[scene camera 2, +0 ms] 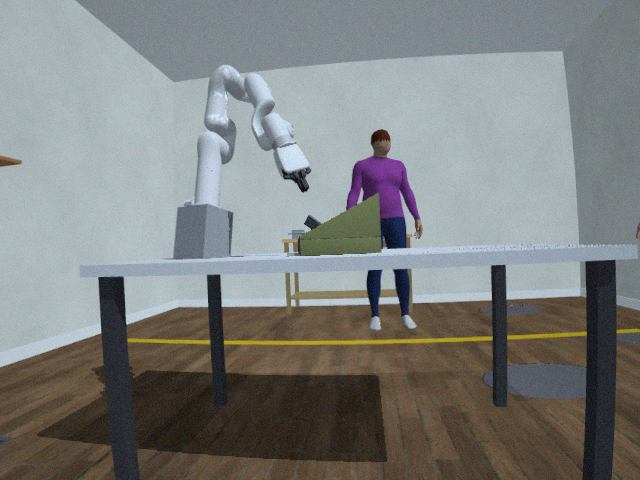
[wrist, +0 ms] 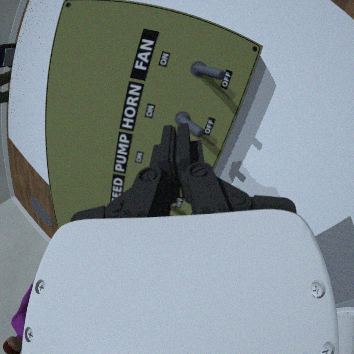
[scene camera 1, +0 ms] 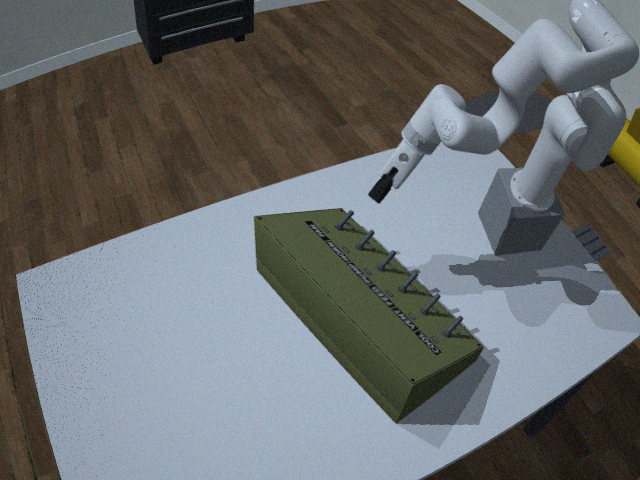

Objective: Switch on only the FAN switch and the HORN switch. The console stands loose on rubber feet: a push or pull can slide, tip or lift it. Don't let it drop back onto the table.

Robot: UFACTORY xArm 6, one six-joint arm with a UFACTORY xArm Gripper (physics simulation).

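Seen in the pictures: gripper, fingertip midpoint: (scene camera 2: 305, 190) (wrist: 178, 142) (scene camera 1: 374, 198); arm's base, origin of the base link: (scene camera 2: 205, 209) (scene camera 1: 532, 191).
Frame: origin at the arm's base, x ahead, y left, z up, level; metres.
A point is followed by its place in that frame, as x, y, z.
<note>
The green sloped console (scene camera 1: 330, 289) @[0.586, -0.034, -0.006] (scene camera 2: 356, 227) @[0.546, -0.276, -0.104] (wrist: 90, 100) @[0.544, -0.132, -0.032] stands flat on the table, with a row of grey levers. The FAN switch (scene camera 1: 344, 220) @[0.422, -0.211, -0.070] (wrist: 209, 70) @[0.413, -0.215, -0.061] and the HORN switch (scene camera 1: 364, 240) @[0.418, -0.140, -0.071] (wrist: 190, 124) @[0.410, -0.146, -0.064] both lean to their OFF labels. The other levers in scene camera 1 lean the same way. My gripper (scene camera 1: 376, 197) @[0.393, -0.157, 0.034] (scene camera 2: 305, 189) @[0.393, -0.157, 0.034] (wrist: 178, 142) @[0.393, -0.157, 0.034] is shut and empty. It hangs above the console's lever edge, apart from it. In the wrist view its fingertips overlap the lower side of the HORN lever; the PUMP lever is hidden behind the fingers.
The white table (scene camera 1: 155, 335) @[0.916, -0.230, -0.185] (scene camera 2: 439, 253) @[0.715, -0.531, -0.185] carries the console and the arm's grey base block (scene camera 1: 516, 217) @[0.098, 0.033, -0.011] (scene camera 2: 201, 232) @[0.013, -0.106, -0.092]. A dark drawer cabinet (scene camera 1: 196, 25) stands on the floor beyond the table. A person in purple (scene camera 2: 382, 186) stands behind the table, near a wooden bench (scene camera 2: 341, 295).
</note>
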